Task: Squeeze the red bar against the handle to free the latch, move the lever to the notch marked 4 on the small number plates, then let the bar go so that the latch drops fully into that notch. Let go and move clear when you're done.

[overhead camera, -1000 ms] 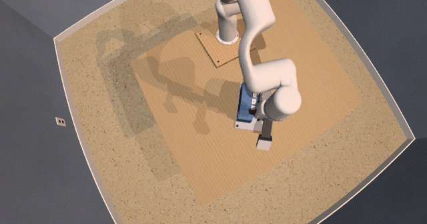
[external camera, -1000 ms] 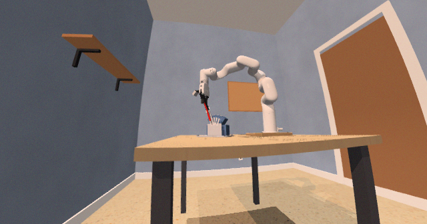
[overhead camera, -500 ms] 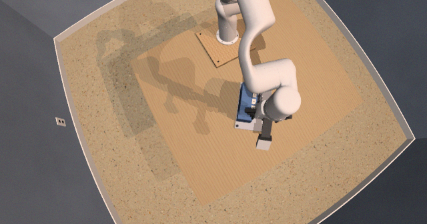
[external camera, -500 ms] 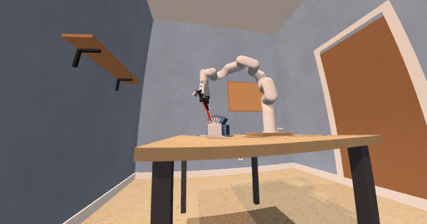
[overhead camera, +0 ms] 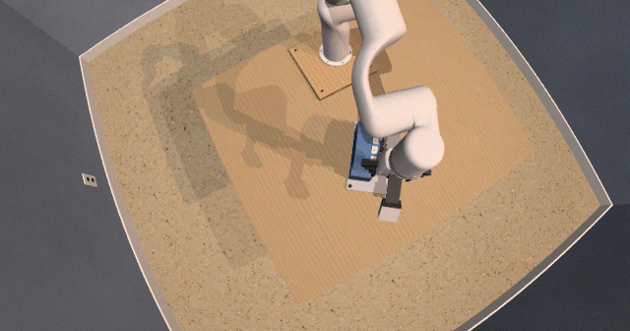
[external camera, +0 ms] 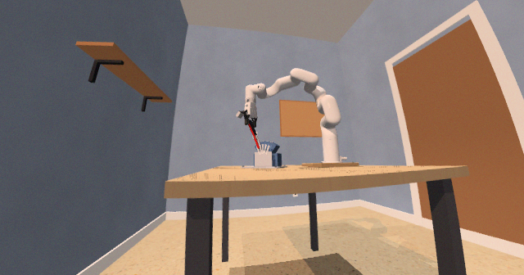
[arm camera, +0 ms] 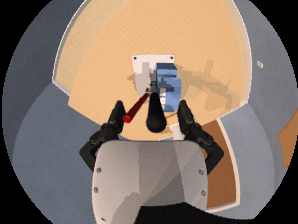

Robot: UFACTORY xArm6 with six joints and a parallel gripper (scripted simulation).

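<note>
Right now the red bar is 30 mm behind my hand, 40 mm to the left of it and 100 mm below it.
</note>
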